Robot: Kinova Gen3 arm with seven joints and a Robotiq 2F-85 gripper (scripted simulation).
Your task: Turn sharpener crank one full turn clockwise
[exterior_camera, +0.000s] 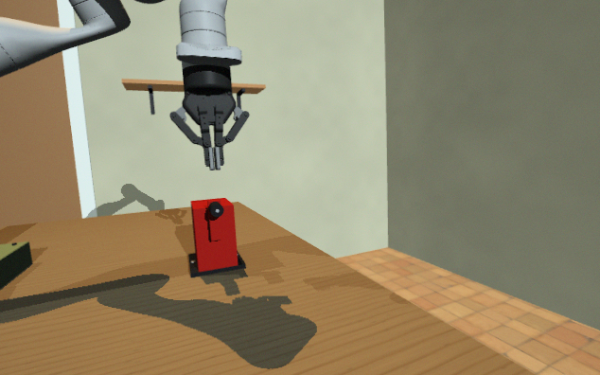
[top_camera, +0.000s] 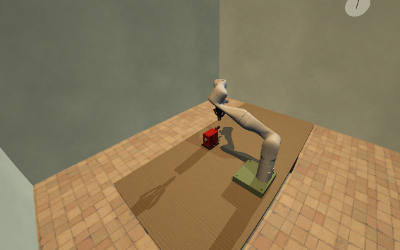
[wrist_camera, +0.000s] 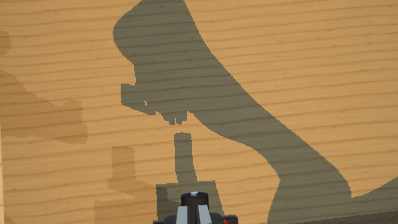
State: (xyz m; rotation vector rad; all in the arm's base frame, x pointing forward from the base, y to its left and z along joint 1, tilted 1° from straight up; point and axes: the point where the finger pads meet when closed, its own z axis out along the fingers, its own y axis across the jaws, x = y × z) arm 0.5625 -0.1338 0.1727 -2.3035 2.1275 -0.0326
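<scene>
The black crank knob is 9 cm below my hand and 2 cm to the left of it.
</scene>
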